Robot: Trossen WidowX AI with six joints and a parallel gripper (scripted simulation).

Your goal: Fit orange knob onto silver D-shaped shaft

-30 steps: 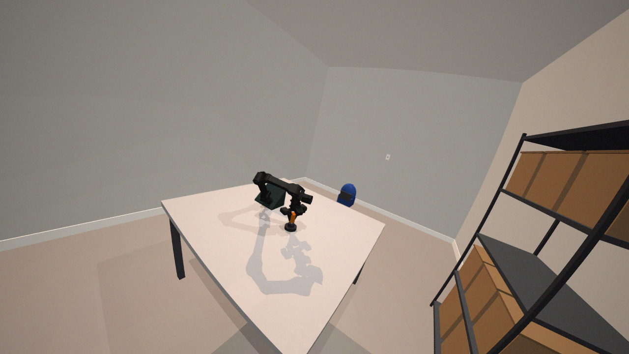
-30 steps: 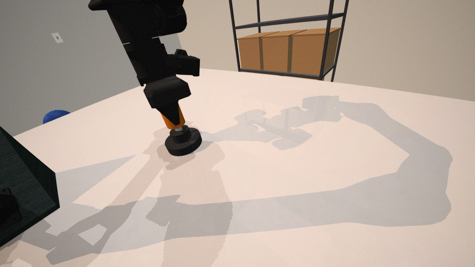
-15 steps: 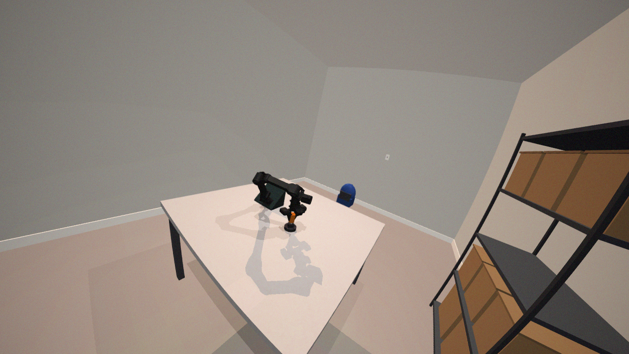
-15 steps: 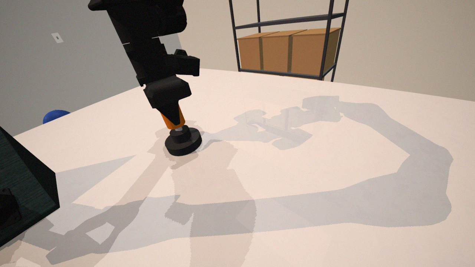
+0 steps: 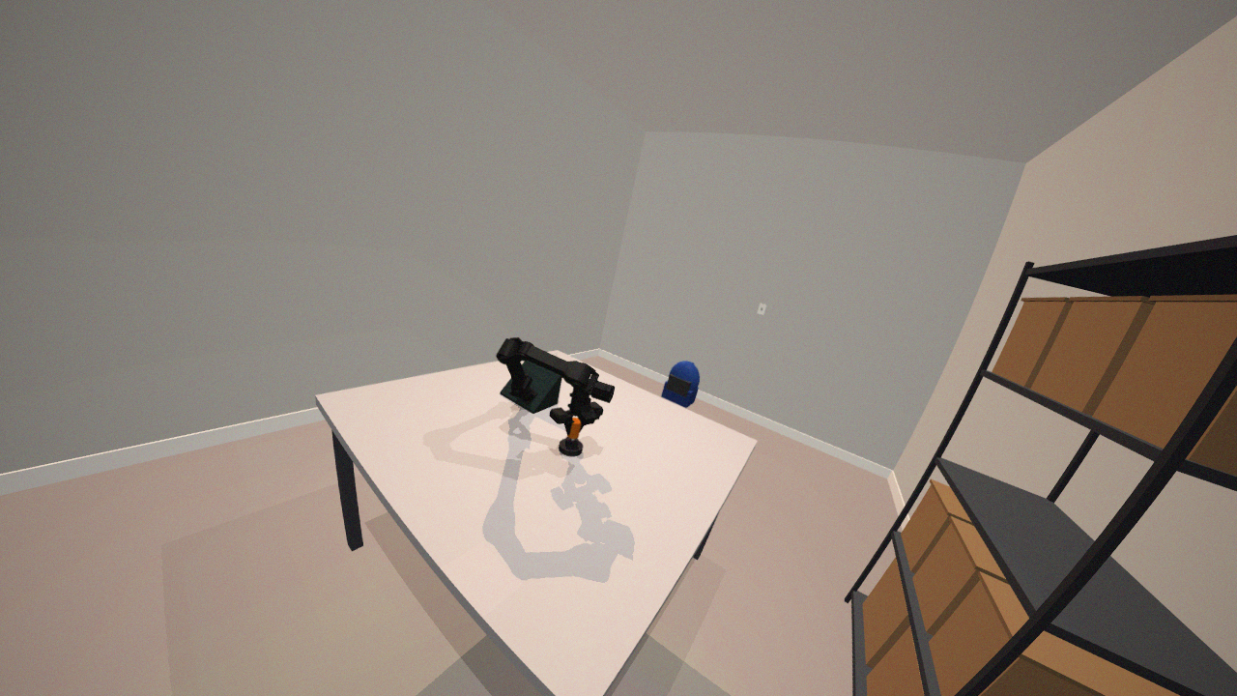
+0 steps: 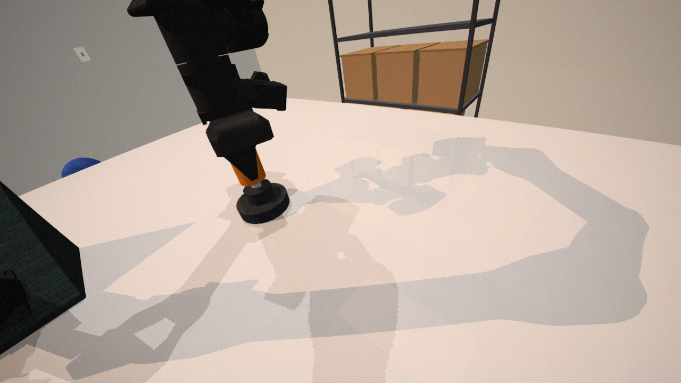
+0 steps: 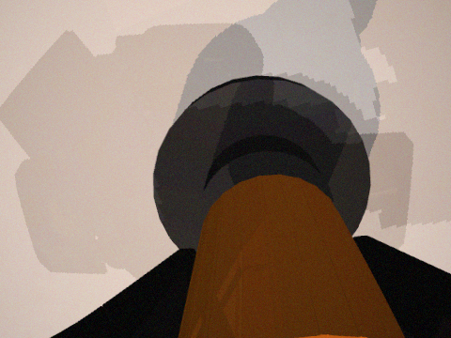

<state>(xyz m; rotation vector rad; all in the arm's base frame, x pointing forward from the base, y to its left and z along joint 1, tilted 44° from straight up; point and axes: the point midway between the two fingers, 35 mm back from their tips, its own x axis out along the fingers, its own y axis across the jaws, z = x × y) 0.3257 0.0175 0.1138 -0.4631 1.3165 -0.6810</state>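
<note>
Now: the round black pedestal 40 mm below my gripper tip. From my gripper tip the other things lie so: orange knob (30 mm above).
</note>
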